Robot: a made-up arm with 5 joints.
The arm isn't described. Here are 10 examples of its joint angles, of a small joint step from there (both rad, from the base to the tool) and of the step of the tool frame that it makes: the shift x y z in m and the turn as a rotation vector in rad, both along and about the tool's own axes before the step.
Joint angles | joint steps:
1: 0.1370 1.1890 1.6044 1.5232 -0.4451 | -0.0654 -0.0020 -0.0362 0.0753 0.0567
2: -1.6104 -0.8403 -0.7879 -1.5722 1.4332 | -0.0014 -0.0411 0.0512 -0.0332 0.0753
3: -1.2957 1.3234 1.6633 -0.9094 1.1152 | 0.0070 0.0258 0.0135 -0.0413 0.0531
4: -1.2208 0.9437 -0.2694 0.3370 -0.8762 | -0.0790 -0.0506 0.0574 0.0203 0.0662
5: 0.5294 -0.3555 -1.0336 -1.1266 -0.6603 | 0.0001 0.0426 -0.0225 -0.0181 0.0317
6: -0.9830 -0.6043 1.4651 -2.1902 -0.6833 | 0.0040 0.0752 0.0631 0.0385 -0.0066
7: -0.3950 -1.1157 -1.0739 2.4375 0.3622 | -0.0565 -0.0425 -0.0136 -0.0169 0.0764
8: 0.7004 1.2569 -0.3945 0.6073 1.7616 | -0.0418 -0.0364 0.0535 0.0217 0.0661
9: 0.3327 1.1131 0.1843 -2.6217 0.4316 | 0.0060 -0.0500 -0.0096 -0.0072 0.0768
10: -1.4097 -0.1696 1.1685 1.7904 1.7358 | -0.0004 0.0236 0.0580 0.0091 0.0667
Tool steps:
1: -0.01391 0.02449 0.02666 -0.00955 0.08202 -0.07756
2: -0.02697 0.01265 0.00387 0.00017 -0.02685 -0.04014
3: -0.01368 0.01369 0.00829 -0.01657 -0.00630 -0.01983
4: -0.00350 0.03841 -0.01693 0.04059 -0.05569 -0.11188
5: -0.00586 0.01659 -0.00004 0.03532 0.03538 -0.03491
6: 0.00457 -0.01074 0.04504 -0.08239 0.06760 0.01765
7: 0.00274 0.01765 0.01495 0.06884 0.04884 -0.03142
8: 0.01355 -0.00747 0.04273 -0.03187 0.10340 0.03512
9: 0.00296 0.01442 0.01931 0.00094 0.03276 0.00256
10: 0.01377 0.03458 0.03378 -0.06084 0.08899 -0.04963
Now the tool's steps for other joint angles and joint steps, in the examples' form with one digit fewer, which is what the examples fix.
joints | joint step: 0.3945 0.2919 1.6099 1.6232 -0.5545 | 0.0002 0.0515 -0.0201 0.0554 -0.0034
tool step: -0.0218 0.0152 -0.0078 0.0052 -0.0217 -0.0738
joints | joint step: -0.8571 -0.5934 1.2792 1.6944 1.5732 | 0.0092 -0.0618 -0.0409 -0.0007 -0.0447
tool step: -0.0157 -0.0016 -0.0331 0.0205 -0.0928 -0.0090
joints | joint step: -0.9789 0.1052 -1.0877 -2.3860 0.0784 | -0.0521 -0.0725 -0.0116 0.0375 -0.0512
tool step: -0.0064 -0.0119 0.0056 -0.0348 0.0545 0.0173
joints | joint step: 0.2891 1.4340 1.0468 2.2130 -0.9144 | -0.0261 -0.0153 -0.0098 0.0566 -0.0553
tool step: -0.0112 -0.0095 0.0030 -0.0149 -0.0047 0.0119
